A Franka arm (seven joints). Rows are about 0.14 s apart.
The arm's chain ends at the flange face. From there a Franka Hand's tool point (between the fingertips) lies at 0.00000 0.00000 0.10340 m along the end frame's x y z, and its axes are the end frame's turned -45 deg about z.
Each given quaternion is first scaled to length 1.
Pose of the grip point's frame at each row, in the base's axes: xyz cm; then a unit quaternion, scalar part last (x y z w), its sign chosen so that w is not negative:
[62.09 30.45 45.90 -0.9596 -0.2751 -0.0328 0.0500]
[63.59 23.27 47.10 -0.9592 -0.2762 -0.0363 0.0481]
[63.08 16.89 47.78 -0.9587 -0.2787 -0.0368 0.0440]
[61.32 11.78 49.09 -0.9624 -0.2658 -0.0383 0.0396]
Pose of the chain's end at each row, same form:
[61.72 29.27 56.17 -0.9918 0.1131 -0.0112 0.0587]
[63.14 22.11 57.36 -0.9919 0.1119 -0.0151 0.0583]
[62.60 15.81 58.05 -0.9923 0.1094 -0.0172 0.0547]
[60.78 10.78 59.37 -0.9909 0.1227 -0.0202 0.0512]

